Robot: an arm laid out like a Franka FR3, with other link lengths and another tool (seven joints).
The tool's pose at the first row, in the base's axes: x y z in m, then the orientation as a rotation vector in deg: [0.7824, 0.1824, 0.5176, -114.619, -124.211, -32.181]
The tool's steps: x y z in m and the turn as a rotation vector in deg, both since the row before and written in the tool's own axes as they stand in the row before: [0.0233, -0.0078, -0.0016, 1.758, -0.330, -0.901]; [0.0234, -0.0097, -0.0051, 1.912, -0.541, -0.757]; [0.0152, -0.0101, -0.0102, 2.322, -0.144, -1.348]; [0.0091, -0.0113, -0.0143, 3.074, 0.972, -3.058]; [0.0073, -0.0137, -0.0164, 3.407, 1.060, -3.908]
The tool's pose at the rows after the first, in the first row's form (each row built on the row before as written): [0.7720, 0.2032, 0.5258, -113.085, -125.125, -29.916]; [0.7590, 0.2225, 0.5370, -111.739, -125.934, -27.272]; [0.7461, 0.2322, 0.5503, -109.304, -127.004, -24.587]; [0.7328, 0.2344, 0.5656, -104.008, -128.871, -22.255]; [0.7180, 0.2328, 0.5826, -97.568, -131.195, -19.770]
